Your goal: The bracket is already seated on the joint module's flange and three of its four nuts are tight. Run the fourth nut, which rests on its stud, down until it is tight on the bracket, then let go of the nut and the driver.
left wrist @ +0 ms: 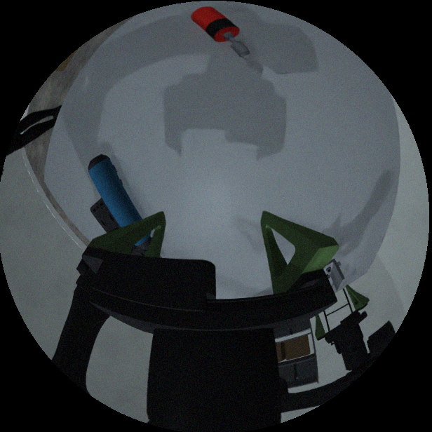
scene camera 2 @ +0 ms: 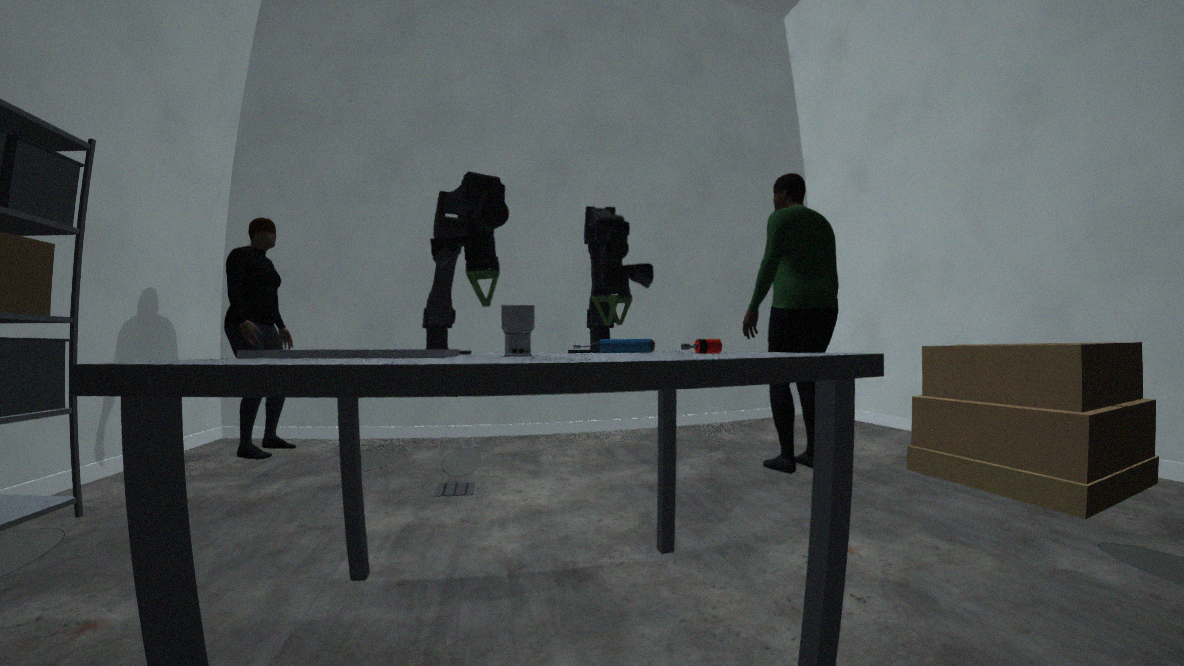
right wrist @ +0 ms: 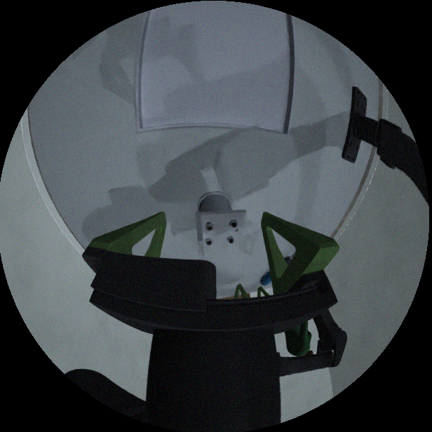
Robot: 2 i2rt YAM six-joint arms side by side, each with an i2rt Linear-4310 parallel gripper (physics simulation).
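Frame: origin at the left arm's base, x ahead, y left, z up, level; centimetres.
Seen in the pictures: left gripper, fingertip midpoint: point(scene camera 2: 614, 325); right gripper, fingertip midpoint: point(scene camera 2: 486, 305).
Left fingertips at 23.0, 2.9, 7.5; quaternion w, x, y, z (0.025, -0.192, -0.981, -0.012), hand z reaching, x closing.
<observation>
A point is followed by its place in that frame, as x, y, z.
The grey bracket point(scene camera 2: 518, 317) {41.9, -18.7, 8.4} point(right wrist: 220, 233) sits on the joint module point(scene camera 2: 517, 344) {41.3, -19.0, 2.6} point(right wrist: 215, 202), standing on the table. Four dark nut or stud ends show on it in the right wrist view; I cannot tell which nut is loose. The blue driver point(scene camera 2: 626, 345) {9.8, 7.4, 2.2} point(left wrist: 112, 191) point(right wrist: 266, 278) and the red driver point(scene camera 2: 708, 345) {33.7, 24.7, 1.9} point(left wrist: 204, 19) lie on the table. My left gripper point(scene camera 2: 614, 322) {23.0, 2.9, 7.5} point(left wrist: 212, 216) is open and empty above the table, near the blue driver, partly hidden behind a finger in its wrist view. My right gripper point(scene camera 2: 486, 304) {41.6, -25.7, 11.0} point(right wrist: 213, 217) is open and empty, raised above the bracket's level.
A flat grey tray point(scene camera 2: 347, 353) {55.4, -50.2, 0.9} point(right wrist: 215, 75) lies left of the module in the scene view. The left arm's black base plate point(left wrist: 103, 215) point(right wrist: 356, 125) is near the table edge. Two people stand beyond the table; cartons point(scene camera 2: 1001, 376) are at the right, a shelf unit point(scene camera 2: 79, 248) at the left.
</observation>
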